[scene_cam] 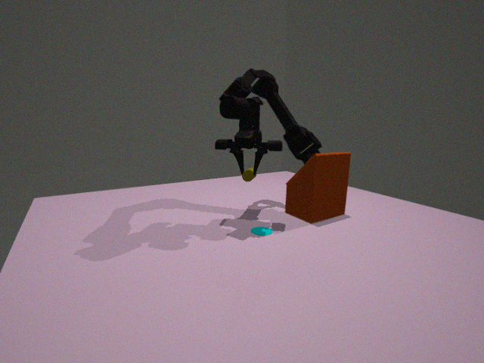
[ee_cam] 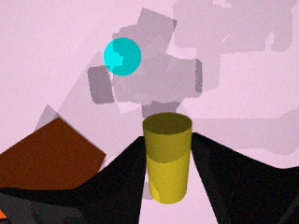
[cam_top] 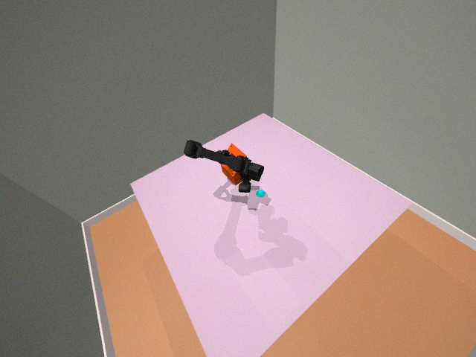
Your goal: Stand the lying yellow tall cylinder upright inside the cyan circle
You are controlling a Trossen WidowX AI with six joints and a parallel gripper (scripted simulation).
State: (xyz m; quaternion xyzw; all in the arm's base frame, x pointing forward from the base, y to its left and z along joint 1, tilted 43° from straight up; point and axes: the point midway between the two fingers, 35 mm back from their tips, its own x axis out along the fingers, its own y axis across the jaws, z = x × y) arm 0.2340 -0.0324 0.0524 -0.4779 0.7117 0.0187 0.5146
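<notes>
The cyan circle lies 10 mm ahead of my gripper tip, 90 mm to the left of it and 140 mm below it. Also, from my gripper tip: yellow tall cylinder: 10 mm behind, 10 mm to the right.
</notes>
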